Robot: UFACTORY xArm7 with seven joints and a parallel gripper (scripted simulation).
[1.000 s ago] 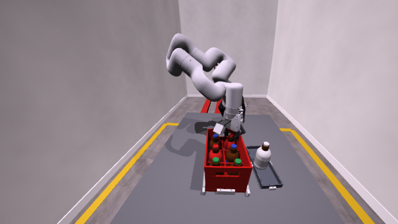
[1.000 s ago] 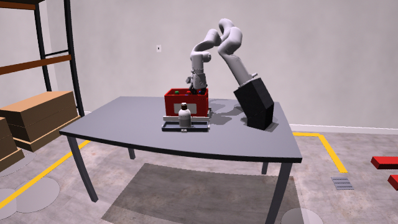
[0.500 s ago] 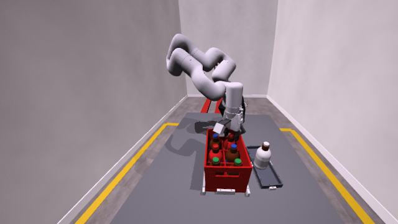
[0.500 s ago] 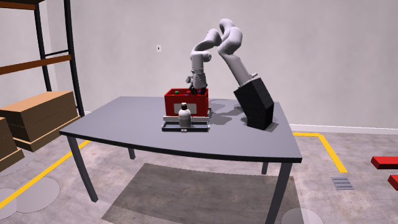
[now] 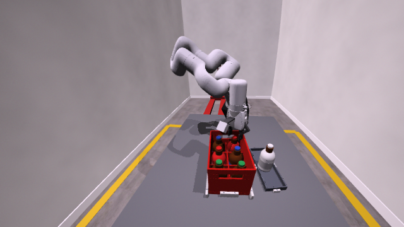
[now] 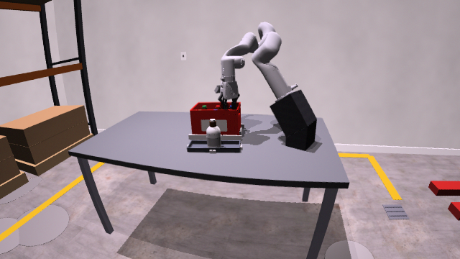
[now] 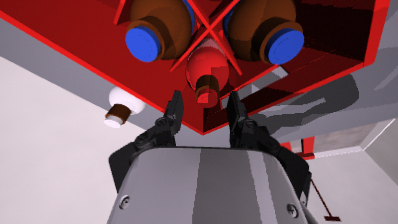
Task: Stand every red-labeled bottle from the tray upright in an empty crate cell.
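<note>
Right now the red crate is 10 cm below my hand, 8 cm ahead of it and 5 cm to the right of it. Also, from my hand: white bottle: 16 cm to the left, 10 cm below, 7 cm ahead; then dark tray: 17 cm to the left, 17 cm below, 8 cm ahead.
</note>
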